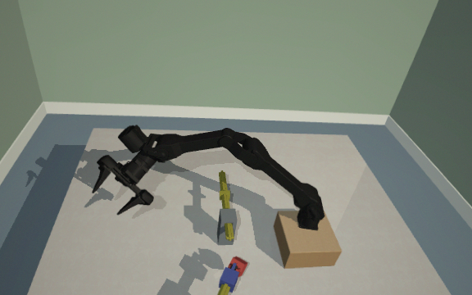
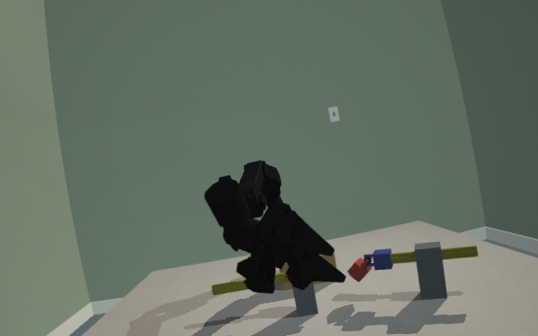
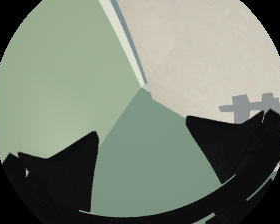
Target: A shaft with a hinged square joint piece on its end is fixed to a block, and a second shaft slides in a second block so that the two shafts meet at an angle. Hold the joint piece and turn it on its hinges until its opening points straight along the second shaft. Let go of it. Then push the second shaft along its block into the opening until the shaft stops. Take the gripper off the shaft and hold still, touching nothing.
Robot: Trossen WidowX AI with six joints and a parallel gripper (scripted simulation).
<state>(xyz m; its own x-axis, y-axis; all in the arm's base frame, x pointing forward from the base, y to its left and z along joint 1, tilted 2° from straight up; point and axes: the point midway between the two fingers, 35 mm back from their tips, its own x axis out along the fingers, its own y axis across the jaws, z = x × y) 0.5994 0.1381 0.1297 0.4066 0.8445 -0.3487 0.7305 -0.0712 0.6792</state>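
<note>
Now: the red square joint piece 39 cm behind my gripper tip, 4 cm to the left of it and 14 cm below it.
</note>
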